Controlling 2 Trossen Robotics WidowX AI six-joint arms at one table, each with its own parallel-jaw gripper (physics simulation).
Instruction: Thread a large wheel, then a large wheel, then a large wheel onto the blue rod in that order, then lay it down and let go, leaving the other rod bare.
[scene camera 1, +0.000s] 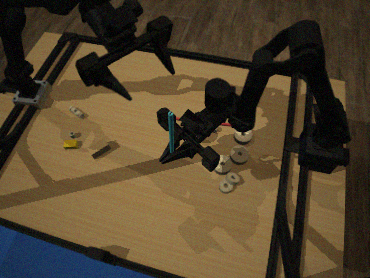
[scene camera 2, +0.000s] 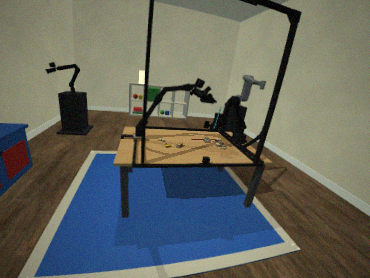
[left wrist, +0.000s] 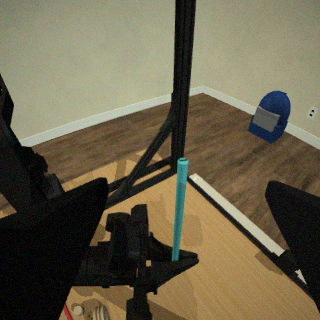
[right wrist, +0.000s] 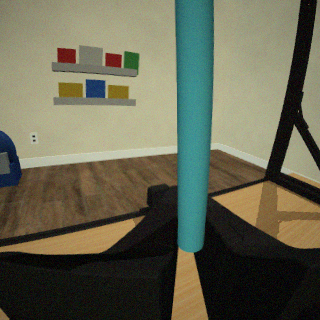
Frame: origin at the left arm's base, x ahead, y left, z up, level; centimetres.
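Seen in the pictures: left gripper, fingertip midpoint: (scene camera 1: 153, 86) (scene camera 2: 215, 102) (left wrist: 187, 186); right gripper, fingertip midpoint: (scene camera 1: 160, 162) (scene camera 2: 213, 129) (left wrist: 197, 258) (right wrist: 181, 193); left arm's base at its link origin: (scene camera 1: 29, 90) (scene camera 2: 139, 135); right arm's base at its link origin: (scene camera 1: 325, 140) (scene camera 2: 239, 133).
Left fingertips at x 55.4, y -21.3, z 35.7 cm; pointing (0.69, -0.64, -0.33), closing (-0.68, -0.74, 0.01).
Observation:
Pixels of each thing's top centre, then the offset from my left fingertips to it.
- blue rod at its top centre: (left wrist: 184, 167) (scene camera 1: 166, 109) (scene camera 2: 219, 106) dx +2.8, dy -2.9, dz -2.4 cm
- yellow block at its top centre: (scene camera 1: 69, 143) (scene camera 2: 167, 145) dx -33.8, dy +4.3, dz -37.9 cm
- dark block at its top centre: (scene camera 1: 97, 146) dx -23.7, dy +4.1, dz -36.4 cm
- pale cylinder at its top centre: (scene camera 1: 75, 110) dx -36.4, dy +16.5, dz -37.5 cm
- tiny nut-like piece at its top centre: (scene camera 1: 71, 133) dx -34.5, dy +7.8, dz -37.7 cm
The blue rod (scene camera 1: 171, 132) (scene camera 2: 218, 115) (left wrist: 180, 215) (right wrist: 194, 125) stands upright above the table, with no wheel on it. My right gripper (scene camera 1: 162, 160) (right wrist: 181, 193) is shut on its lower end. My left gripper (scene camera 1: 152, 86) (scene camera 2: 214, 100) (left wrist: 187, 186) is open and empty, up and to the left of the rod in scene camera 1. Three large pale wheels, one (scene camera 1: 243, 135) beside the right arm, another (scene camera 1: 239, 154) below it and a third (scene camera 1: 222, 164) partly behind the right gripper, lie on the table. The other rod, red (scene camera 1: 226, 124) (scene camera 2: 197, 139) (left wrist: 67, 313), is mostly hidden under the right arm.
Two small wheels (scene camera 1: 233, 178) (scene camera 1: 226, 186) lie below the large ones. At the left of the table lie a yellow block (scene camera 1: 70, 144) (scene camera 2: 168, 145), a dark block (scene camera 1: 101, 152), a pale cylinder (scene camera 1: 76, 112) and a tiny nut-like piece (scene camera 1: 72, 134). Black frame bars edge the table.

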